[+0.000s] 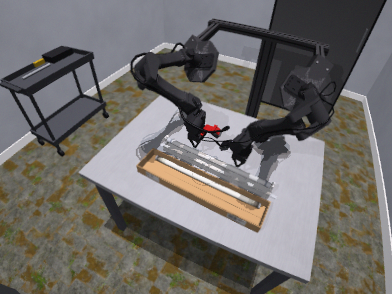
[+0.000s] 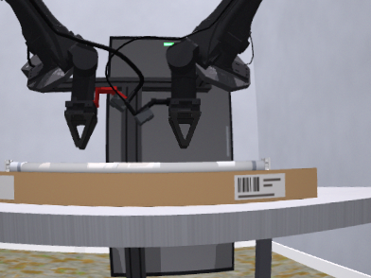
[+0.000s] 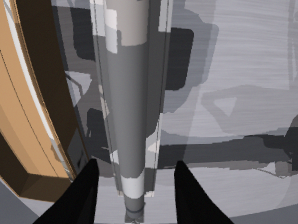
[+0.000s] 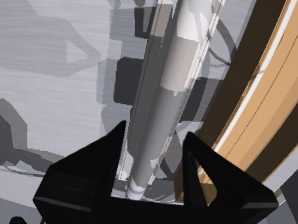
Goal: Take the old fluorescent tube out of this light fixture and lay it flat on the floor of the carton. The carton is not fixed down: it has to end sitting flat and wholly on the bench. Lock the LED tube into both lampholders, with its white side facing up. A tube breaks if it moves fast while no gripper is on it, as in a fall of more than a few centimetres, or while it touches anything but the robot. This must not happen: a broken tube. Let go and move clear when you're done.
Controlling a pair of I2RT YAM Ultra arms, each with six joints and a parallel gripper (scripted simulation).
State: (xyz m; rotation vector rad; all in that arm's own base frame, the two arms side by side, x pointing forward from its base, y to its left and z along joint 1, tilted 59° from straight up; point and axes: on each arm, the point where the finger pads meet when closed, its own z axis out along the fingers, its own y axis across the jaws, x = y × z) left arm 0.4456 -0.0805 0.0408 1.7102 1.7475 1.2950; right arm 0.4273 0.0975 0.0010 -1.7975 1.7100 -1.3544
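My left gripper is now 120 mm to the left of the LED tube and 50 mm above it. From my left hand the other things lie so: light fixture (120 mm to the right, 70 mm below); then carton (150 mm ahead, 130 mm to the right, 90 mm below); then old fluorescent tube (100 mm ahead, 130 mm to the right, 100 mm below).
My right gripper is now 12 cm to the right of the LED tube, 5 cm above it and 2 cm short of it. Round my right hand: light fixture: 12 cm to the left, 7 cm below, 2 cm ahead; carton: 17 cm ahead, 11 cm to the left, 9 cm below; old fluorescent tube: 12 cm ahead, 11 cm to the left, 10 cm below.
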